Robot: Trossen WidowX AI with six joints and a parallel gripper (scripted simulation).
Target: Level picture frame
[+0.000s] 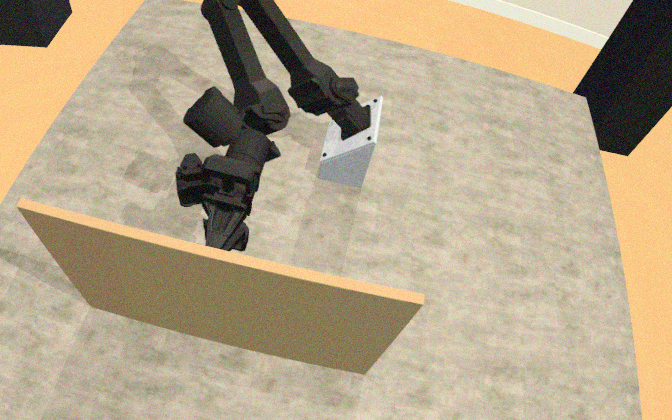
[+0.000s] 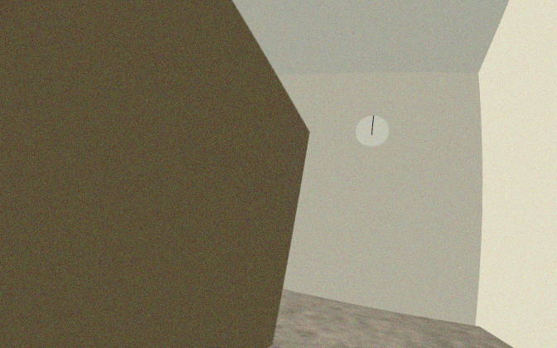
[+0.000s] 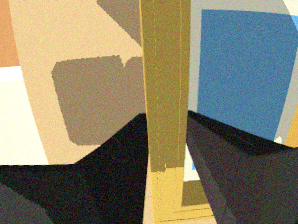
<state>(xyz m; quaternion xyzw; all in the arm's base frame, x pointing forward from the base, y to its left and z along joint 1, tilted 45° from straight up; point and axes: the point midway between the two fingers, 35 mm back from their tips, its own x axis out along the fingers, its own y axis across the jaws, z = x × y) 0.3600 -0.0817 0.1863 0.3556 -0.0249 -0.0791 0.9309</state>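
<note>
Now: the picture frame 50 mm below my gripper tip, 10 mm to the right of it and 10 mm ahead of it. Also, from my gripper tip: tan wall panel (60 mm below, 20 mm ahead, 10 mm to the left).
</note>
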